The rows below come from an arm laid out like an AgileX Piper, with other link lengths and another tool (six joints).
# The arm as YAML. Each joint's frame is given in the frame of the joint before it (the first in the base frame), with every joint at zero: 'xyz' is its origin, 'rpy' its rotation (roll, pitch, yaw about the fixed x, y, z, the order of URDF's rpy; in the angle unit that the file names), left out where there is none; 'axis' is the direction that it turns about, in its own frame. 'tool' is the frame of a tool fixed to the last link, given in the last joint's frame.
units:
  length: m
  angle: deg
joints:
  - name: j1
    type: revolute
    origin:
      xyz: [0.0, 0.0, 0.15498]
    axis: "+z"
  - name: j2
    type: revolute
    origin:
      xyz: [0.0, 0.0, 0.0]
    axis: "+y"
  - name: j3
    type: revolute
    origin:
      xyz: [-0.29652, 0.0, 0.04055]
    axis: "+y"
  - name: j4
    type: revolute
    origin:
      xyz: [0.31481, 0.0, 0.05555]
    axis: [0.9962, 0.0, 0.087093]
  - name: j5
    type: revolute
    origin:
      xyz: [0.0, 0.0, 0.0]
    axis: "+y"
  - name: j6
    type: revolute
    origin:
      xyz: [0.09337, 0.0, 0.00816]
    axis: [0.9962, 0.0, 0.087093]
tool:
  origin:
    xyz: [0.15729, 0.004, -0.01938]
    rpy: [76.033, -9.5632, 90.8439]
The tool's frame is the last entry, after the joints.
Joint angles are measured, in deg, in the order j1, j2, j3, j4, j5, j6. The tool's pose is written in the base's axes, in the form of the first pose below.
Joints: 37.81 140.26 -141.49 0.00 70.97 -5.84
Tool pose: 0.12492, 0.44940, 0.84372, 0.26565, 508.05, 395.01, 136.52
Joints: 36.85 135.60 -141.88 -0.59 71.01 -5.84
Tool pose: 0.14906, 0.44942, 0.82806, 0.30019, 516.26, 384.52, 191.55
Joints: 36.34 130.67 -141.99 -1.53 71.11 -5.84
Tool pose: 0.17474, 0.44536, 0.81271, 0.33260, 517.44, 373.27, 247.39
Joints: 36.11 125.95 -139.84 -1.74 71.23 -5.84
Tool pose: 0.18541, 0.44325, 0.80443, 0.34934, 508.79, 362.67, 283.58
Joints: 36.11 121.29 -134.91 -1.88 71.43 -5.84
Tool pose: 0.18492, 0.44391, 0.80588, 0.34540, 493.45, 350.73, 297.29
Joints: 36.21 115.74 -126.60 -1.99 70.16 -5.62
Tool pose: 0.17998, 0.44659, 0.81010, 0.33451, 474.27, 337.61, 297.06
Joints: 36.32 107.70 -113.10 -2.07 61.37 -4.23
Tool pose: 0.18832, 0.44867, 0.79589, 0.36027, 461.55, 330.72, 296.02
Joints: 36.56 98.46 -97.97 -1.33 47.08 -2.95
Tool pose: 0.20453, 0.44053, 0.76371, 0.42526, 451.06, 331.44, 302.46
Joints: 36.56 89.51 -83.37 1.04 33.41 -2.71
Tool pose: 0.21079, 0.43353, 0.72740, 0.48838, 432.93, 327.80, 305.08
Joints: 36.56 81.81 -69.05 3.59 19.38 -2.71
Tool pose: 0.21766, 0.43008, 0.68735, 0.54332, 414.77, 319.48, 296.29
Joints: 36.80 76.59 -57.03 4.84 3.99 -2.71
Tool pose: 0.23765, 0.41705, 0.64137, 0.59853, 405.39, 311.61, 289.56
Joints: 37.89 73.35 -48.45 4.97 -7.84 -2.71
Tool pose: 0.25238, 0.39641, 0.61013, 0.63789, 392.53, 308.42, 284.31
